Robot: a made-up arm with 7 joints. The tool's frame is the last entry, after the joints. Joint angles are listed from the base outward.
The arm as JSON. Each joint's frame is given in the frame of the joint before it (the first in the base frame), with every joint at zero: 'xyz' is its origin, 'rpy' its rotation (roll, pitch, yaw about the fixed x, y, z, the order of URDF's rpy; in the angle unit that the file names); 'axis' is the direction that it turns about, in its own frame. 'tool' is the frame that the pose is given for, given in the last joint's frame.
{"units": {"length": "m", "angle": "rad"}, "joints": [
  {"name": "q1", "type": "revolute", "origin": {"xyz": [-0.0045, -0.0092, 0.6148], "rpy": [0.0, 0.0, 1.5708]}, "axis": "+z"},
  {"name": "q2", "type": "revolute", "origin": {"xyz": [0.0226, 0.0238, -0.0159], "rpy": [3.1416, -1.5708, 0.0]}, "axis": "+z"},
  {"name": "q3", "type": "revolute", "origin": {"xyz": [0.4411, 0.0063, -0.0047], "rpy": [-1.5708, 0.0, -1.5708]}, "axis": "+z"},
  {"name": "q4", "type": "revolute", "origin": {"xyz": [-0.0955, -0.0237, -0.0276], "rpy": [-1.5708, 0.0, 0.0]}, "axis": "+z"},
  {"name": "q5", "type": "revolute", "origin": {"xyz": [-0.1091, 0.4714, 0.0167], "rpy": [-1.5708, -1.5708, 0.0]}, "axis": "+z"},
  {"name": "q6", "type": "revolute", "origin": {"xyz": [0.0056, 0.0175, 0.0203], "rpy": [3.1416, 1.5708, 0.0]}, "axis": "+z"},
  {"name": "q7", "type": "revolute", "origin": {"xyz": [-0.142, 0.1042, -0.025], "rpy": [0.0, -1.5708, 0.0]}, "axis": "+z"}
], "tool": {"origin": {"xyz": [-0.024, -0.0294, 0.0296], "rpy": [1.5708, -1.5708, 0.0]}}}
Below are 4 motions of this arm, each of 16 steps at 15 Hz.
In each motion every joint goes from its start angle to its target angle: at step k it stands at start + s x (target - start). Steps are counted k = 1, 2, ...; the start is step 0. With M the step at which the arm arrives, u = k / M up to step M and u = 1 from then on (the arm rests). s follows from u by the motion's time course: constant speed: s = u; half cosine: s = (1 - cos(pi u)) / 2; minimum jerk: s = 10 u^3 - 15 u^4 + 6 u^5.
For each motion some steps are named. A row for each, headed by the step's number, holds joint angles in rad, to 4 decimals.
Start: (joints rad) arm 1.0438 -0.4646 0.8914 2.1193 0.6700 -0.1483 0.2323
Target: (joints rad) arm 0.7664 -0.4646 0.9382 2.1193 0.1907 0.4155 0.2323
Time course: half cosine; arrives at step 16
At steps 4, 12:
4: 1.0032 -0.4646 0.8983 2.1193 0.5998 -0.0657 0.2323
12: 0.8070 -0.4646 0.9313 2.1193 0.2609 0.3329 0.2323

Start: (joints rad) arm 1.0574 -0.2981 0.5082 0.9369 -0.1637 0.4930 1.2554
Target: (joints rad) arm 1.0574 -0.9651 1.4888 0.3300 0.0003 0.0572 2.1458
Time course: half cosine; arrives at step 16
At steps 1, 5, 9, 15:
1: 1.0574 -0.3045 0.5176 0.9311 -0.1621 0.4888 1.2640
5: 1.0574 -0.4463 0.7261 0.8020 -0.1273 0.3962 1.4533
9: 1.0574 -0.6967 1.0942 0.5742 -0.0657 0.2326 1.7875
15: 1.0574 -0.9587 1.4794 0.3358 -0.0013 0.0614 2.1372

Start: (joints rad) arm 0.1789 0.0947 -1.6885 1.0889 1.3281 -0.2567 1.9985
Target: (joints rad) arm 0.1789 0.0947 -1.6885 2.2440 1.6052 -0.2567 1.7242
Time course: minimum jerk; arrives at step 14
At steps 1, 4, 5, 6, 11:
1: 0.1789 0.0947 -1.6885 1.0927 1.3290 -0.2567 1.9976
4: 0.1789 0.0947 -1.6885 1.2560 1.3682 -0.2567 1.9588
5: 0.1789 0.0947 -1.6885 1.3735 1.3964 -0.2567 1.9309
6: 0.1789 0.0947 -1.6885 1.5138 1.4300 -0.2567 1.8976
11: 0.1789 0.0947 -1.6885 2.1637 1.5859 -0.2567 1.7433

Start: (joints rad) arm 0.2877 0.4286 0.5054 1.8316 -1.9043 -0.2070 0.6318
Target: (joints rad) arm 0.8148 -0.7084 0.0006 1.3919 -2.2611 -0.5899 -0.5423
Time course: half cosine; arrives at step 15
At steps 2, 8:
2: 0.3105 0.3795 0.4836 1.8126 -1.9197 -0.2236 0.5810
8: 0.5788 -0.1993 0.2266 1.5888 -2.1013 -0.4185 -0.0166

